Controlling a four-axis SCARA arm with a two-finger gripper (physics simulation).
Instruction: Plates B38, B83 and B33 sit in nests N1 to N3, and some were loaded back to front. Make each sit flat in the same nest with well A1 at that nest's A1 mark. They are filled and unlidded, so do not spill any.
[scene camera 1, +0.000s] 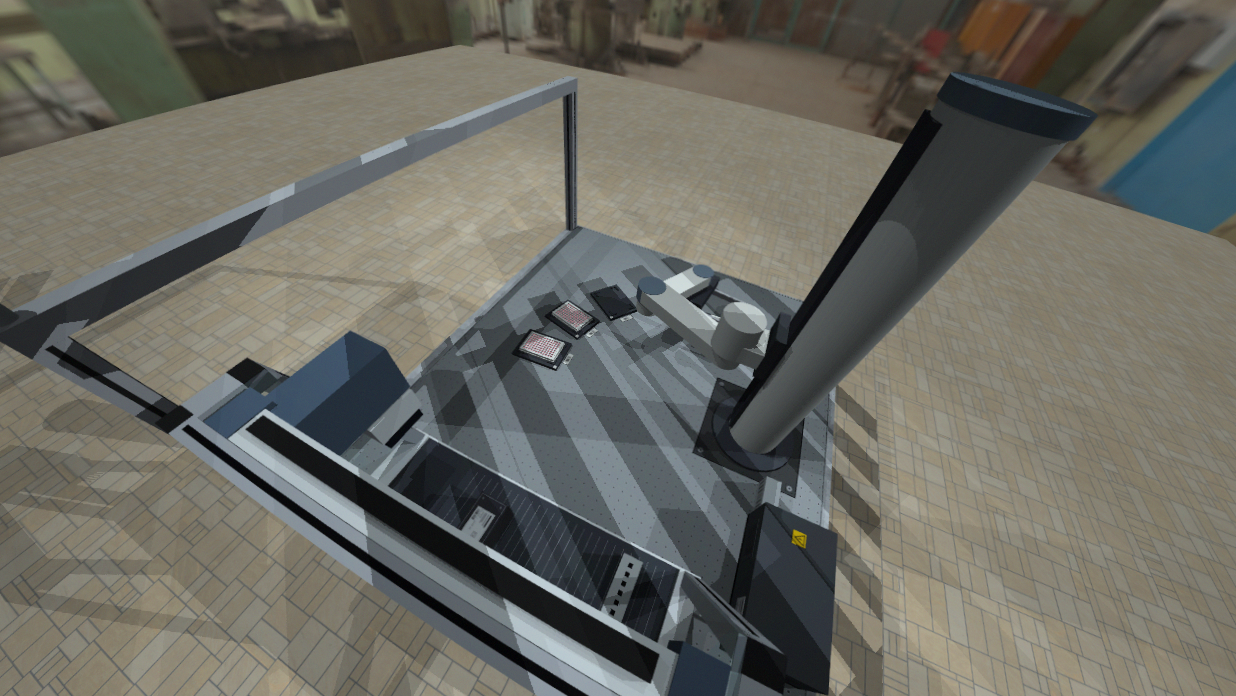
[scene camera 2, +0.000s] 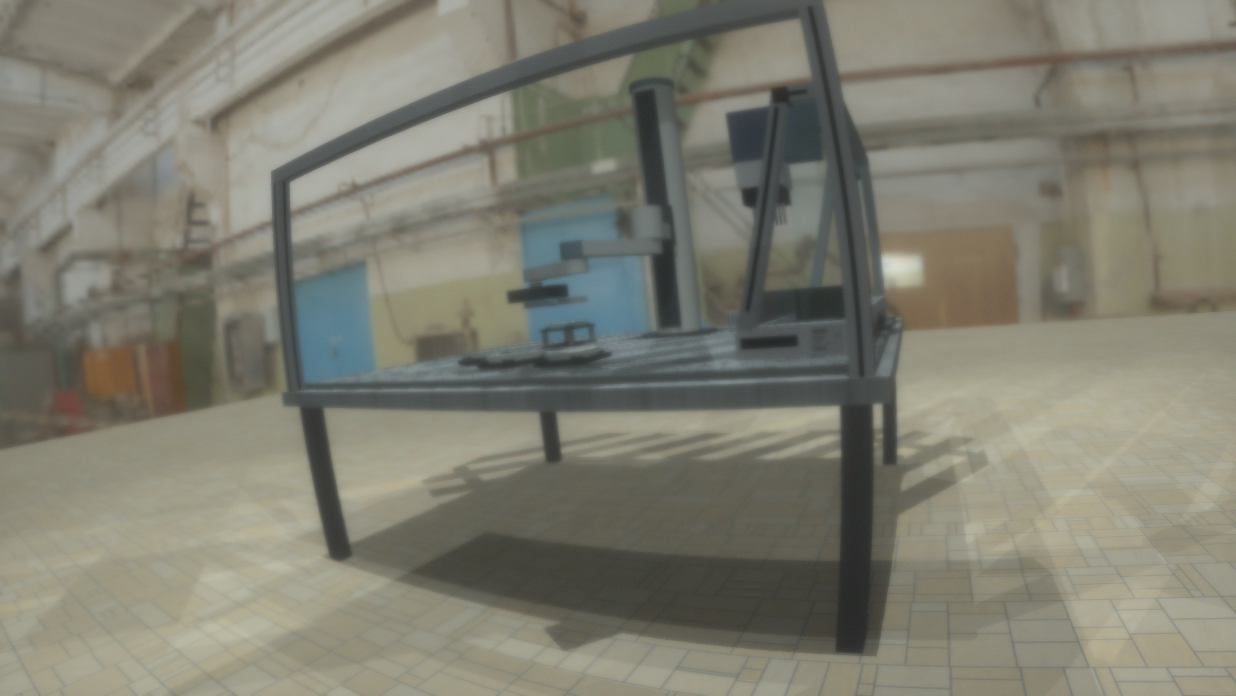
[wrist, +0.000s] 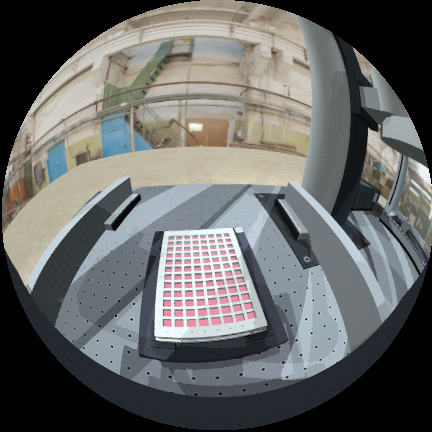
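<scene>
In the wrist view, a white plate (wrist: 210, 332) with pink-filled wells lies flat in a dark nest (wrist: 149, 320). A small white tag (wrist: 239, 230) shows at the nest's far right corner; its lettering is too small to read. My gripper (wrist: 205, 187) (scene camera 2: 546, 299) is open and empty, its fingers wide apart to either side of and above this plate. In scene camera 1, two filled plates (scene camera 1: 543, 346) (scene camera 1: 571, 318) sit in dark nests side by side, and a third nest (scene camera 1: 614, 301) beside them is empty. Plate numbers and A1 wells cannot be read. The arm hides the gripper in scene camera 1.
The arm's column (scene camera 1: 882, 285) (scene camera 2: 667, 198) stands at the deck's edge. A blurred dark frame (scene camera 2: 568, 325) stands on the deck in scene camera 2. A blue instrument (scene camera 1: 337, 389) and a gantry rail (scene camera 1: 432, 536) line one side. A high frame bar (scene camera 1: 389, 155) borders the deck.
</scene>
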